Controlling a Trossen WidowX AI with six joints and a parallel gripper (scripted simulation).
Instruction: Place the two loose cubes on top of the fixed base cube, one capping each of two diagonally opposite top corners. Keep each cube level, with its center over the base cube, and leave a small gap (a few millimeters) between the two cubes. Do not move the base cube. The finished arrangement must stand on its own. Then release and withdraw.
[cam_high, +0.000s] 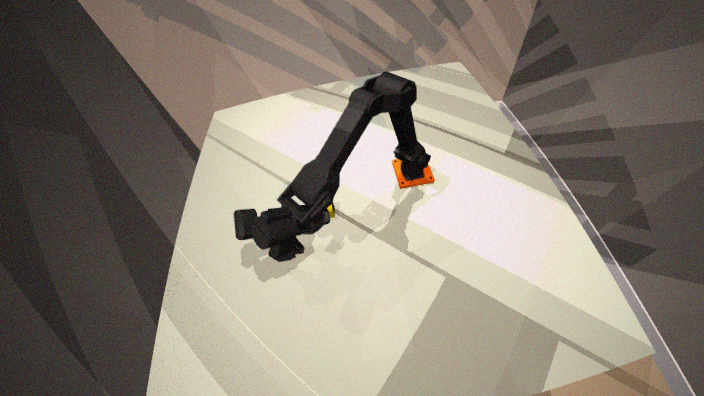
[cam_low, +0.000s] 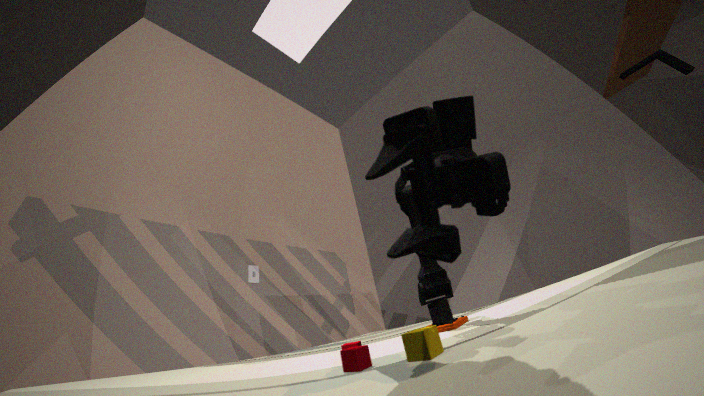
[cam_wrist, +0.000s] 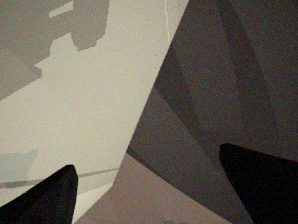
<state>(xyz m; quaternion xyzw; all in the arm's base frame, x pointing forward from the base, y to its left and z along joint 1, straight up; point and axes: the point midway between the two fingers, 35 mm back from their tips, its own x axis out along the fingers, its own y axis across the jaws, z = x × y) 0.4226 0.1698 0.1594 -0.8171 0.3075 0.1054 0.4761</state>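
The yellow cube is 160 mm behind my gripper tip, 80 mm to the right of it and 140 mm below it.
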